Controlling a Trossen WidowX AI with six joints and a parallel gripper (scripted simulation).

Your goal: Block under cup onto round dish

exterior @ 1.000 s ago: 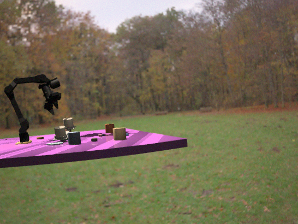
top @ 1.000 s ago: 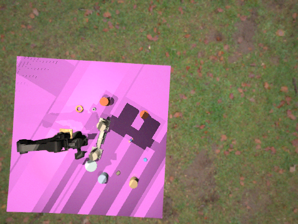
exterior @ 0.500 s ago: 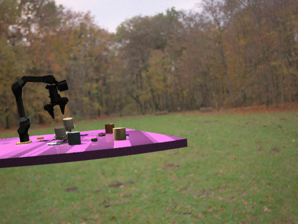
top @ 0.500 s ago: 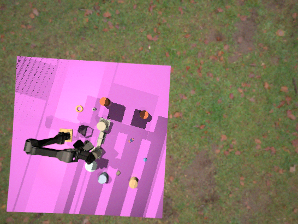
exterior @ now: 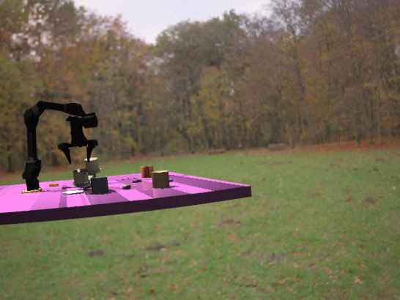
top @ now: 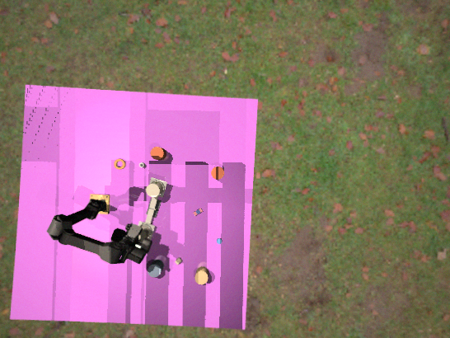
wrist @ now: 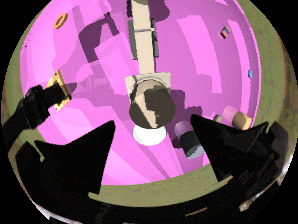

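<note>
The grey block lies 8 cm below my gripper tip. Round my gripper tip: round dish: 6 cm behind, 10 cm to the right, 12 cm below; then balance beam: 6 cm ahead, 12 cm to the left, 9 cm below; then blue-grey cylinder: 4 cm ahead, 19 cm to the right, 9 cm below.
</note>
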